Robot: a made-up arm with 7 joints. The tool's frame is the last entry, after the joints.
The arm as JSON. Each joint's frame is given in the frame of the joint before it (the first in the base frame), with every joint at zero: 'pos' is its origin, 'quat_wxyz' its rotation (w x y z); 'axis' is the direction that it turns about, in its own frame. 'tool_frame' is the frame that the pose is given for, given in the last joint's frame.
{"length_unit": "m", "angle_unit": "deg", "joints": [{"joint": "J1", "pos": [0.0, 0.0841, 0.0], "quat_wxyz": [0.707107, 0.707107, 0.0, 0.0], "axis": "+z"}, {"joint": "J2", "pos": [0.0, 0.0, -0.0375], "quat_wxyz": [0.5, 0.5, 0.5, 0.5], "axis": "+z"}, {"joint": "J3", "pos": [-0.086, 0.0, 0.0], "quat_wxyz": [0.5, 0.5, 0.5, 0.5], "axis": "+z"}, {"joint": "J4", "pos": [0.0, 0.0, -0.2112], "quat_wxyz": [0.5, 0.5, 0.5, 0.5], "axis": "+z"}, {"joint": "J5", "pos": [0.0, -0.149, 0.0], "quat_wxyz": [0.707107, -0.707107, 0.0, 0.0], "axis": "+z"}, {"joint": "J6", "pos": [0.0, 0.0, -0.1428], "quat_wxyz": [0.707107, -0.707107, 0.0, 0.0], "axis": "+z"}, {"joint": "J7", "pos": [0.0, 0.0, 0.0], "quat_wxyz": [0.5, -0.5, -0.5, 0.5], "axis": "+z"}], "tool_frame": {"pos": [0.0, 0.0, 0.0], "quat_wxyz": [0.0, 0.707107, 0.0, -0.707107]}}
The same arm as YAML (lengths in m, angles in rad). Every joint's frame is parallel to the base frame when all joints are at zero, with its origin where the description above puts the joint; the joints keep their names.
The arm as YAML. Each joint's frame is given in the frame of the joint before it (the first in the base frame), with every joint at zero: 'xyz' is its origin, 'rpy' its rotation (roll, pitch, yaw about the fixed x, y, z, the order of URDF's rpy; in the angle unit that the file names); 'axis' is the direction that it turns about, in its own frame. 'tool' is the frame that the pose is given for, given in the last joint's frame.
units:
  length: m
  angle: rad
joints:
  - name: J1
    type: revolute
    origin:
      xyz: [0.0, 0.0841, 0.0]
      rpy: [0.0, 0.0, 0.0]
    axis: [0.0, -1.0, 0.0]
  - name: J2
    type: revolute
    origin:
      xyz: [0.0, 0.0375, 0.0]
      rpy: [0.0, 0.0, 0.0]
    axis: [1.0, 0.0, 0.0]
  - name: J3
    type: revolute
    origin:
      xyz: [0.0, 0.0, -0.086]
      rpy: [0.0, 0.0, 0.0]
    axis: [0.0, 0.0, 1.0]
  - name: J4
    type: revolute
    origin:
      xyz: [0.0, 0.0, -0.2112]
      rpy: [0.0, 0.0, 0.0]
    axis: [0.0, -1.0, 0.0]
  - name: J5
    type: revolute
    origin:
      xyz: [0.0, 0.0, -0.149]
      rpy: [0.0, 0.0, 0.0]
    axis: [0.0, 0.0, 1.0]
  - name: J6
    type: revolute
    origin:
      xyz: [0.0, 0.0, -0.1428]
      rpy: [0.0, 0.0, 0.0]
    axis: [0.0, 1.0, 0.0]
  - name: J7
    type: revolute
    origin:
      xyz: [0.0, 0.0, 0.0]
      rpy: [0.0, 0.0, 0.0]
    axis: [-1.0, 0.0, 0.0]
tool:
  origin:
    xyz: [0.0, 0.0, 0.0]
    rpy: [0.0, 0.0, 0.0]

